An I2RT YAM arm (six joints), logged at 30 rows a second.
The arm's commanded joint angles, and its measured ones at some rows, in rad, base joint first. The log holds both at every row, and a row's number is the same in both.
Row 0, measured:
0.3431 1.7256 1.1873 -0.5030 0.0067 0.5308
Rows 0 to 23, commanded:
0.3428 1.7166 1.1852 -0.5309 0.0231 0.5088
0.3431 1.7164 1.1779 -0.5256 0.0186 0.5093
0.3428 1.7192 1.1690 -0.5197 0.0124 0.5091
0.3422 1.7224 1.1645 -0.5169 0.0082 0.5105
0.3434 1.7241 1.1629 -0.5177 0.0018 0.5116
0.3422 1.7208 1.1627 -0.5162 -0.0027 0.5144
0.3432 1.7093 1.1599 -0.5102 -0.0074 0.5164
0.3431 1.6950 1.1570 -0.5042 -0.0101 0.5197
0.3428 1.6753 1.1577 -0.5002 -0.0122 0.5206
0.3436 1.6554 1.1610 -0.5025 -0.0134 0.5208
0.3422 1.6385 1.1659 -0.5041 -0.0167 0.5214
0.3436 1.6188 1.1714 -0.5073 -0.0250 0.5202
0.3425 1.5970 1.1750 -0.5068 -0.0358 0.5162
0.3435 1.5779 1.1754 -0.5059 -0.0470 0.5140
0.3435 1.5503 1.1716 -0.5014 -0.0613 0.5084
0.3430 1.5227 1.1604 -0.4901 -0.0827 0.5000
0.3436 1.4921 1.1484 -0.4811 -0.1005 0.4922
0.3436 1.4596 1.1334 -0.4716 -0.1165 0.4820
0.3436 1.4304 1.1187 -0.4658 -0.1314 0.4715
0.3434 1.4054 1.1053 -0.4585 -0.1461 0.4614
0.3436 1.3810 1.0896 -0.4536 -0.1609 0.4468
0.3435 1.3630 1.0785 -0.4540 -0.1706 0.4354
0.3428 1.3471 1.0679 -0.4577 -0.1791 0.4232
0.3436 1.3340 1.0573 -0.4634 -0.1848 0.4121
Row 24, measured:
0.3431 1.3602 1.0760 -0.4713 -0.1368 0.4622
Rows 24 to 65, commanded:
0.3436 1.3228 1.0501 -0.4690 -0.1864 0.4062
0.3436 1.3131 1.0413 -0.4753 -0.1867 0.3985
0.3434 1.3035 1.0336 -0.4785 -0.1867 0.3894
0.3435 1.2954 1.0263 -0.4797 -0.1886 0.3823
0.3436 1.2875 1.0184 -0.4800 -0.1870 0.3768
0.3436 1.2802 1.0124 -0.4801 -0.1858 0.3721
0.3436 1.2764 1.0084 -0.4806 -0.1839 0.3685
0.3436 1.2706 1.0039 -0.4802 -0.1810 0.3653
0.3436 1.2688 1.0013 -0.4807 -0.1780 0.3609
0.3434 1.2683 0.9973 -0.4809 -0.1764 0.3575
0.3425 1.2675 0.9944 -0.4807 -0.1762 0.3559
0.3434 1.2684 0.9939 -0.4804 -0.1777 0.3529
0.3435 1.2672 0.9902 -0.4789 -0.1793 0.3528
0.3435 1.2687 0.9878 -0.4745 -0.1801 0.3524
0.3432 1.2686 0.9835 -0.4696 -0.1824 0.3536
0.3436 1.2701 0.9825 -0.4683 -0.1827 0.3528
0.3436 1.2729 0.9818 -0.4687 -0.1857 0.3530
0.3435 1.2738 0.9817 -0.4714 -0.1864 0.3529
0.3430 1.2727 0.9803 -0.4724 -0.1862 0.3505
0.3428 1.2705 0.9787 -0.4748 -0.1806 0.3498
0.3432 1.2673 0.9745 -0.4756 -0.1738 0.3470
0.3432 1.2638 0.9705 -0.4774 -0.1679 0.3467
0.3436 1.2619 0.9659 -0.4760 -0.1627 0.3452
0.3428 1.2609 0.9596 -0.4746 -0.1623 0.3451
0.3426 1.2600 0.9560 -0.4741 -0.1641 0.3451
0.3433 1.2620 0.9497 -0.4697 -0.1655 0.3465
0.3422 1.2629 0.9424 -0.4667 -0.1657 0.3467
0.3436 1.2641 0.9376 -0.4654 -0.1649 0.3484
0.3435 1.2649 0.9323 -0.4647 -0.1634 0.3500
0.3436 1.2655 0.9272 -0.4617 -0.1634 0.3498
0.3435 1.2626 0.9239 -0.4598 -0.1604 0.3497
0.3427 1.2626 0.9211 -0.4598 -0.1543 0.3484
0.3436 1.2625 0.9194 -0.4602 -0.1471 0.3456
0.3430 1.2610 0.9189 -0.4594 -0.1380 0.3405
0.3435 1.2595 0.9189 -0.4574 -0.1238 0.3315
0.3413 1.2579 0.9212 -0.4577 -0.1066 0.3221
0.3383 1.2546 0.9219 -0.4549 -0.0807 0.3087
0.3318 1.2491 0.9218 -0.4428 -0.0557 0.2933
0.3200 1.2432 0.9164 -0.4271 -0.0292 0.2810
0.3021 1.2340 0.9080 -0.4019 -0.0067 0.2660
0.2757 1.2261 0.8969 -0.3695 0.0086 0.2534
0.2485 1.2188 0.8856 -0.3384 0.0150 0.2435
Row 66, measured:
0.2878 1.2335 0.9012 -0.4263 -0.0666 0.2947
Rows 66 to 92, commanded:
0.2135 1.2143 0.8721 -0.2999 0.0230 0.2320
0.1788 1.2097 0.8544 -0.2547 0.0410 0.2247
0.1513 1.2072 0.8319 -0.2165 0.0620 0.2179
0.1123 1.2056 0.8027 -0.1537 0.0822 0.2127
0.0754 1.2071 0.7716 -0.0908 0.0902 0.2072
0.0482 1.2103 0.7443 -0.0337 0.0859 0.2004
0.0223 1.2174 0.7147 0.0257 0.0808 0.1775
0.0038 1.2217 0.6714 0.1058 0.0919 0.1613
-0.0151 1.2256 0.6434 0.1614 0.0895 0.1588
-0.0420 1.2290 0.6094 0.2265 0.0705 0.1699
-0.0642 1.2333 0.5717 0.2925 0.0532 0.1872
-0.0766 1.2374 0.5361 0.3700 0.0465 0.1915
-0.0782 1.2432 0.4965 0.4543 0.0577 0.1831
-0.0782 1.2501 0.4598 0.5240 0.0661 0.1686
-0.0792 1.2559 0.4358 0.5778 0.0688 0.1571
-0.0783 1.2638 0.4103 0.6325 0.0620 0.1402
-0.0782 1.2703 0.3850 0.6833 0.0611 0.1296
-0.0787 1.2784 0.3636 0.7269 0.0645 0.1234
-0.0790 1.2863 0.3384 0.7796 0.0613 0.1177
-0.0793 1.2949 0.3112 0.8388 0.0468 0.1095
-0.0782 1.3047 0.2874 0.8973 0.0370 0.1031
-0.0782 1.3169 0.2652 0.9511 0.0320 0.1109
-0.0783 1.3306 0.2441 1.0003 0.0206 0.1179
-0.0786 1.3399 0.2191 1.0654 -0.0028 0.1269
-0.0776 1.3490 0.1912 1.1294 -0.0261 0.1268
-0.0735 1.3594 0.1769 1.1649 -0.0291 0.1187
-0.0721 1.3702 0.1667 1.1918 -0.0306 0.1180
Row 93, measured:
-0.0772 1.3525 0.1905 0.9535 0.0097 0.1268
